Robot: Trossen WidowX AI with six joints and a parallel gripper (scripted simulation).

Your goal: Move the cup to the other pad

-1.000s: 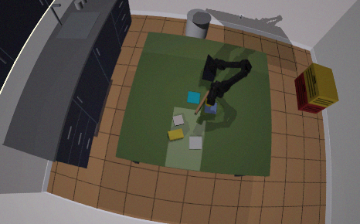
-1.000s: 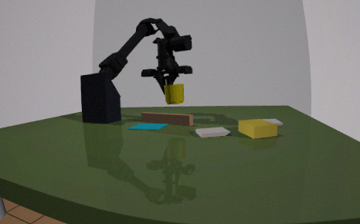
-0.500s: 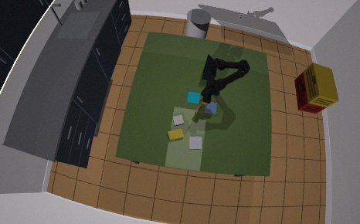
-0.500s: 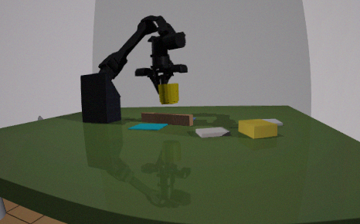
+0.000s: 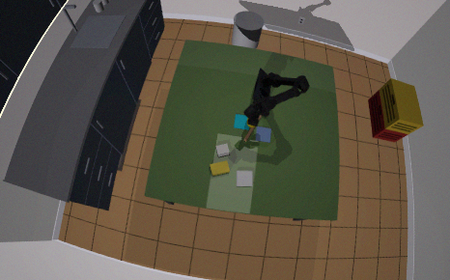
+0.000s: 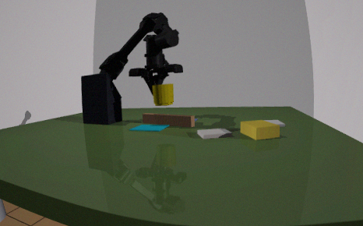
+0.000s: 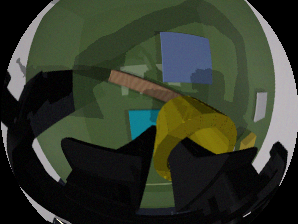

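Now: gripper tip 60 mm to the left of the cyan pad and 110 mm above it. Also, from my gripper tip: blue pad (60 mm ahead, 90 mm to the left, 110 mm below); then wooden bar (30 mm ahead, 10 mm to the left, 90 mm below); then yellow cup (20 mm ahead).
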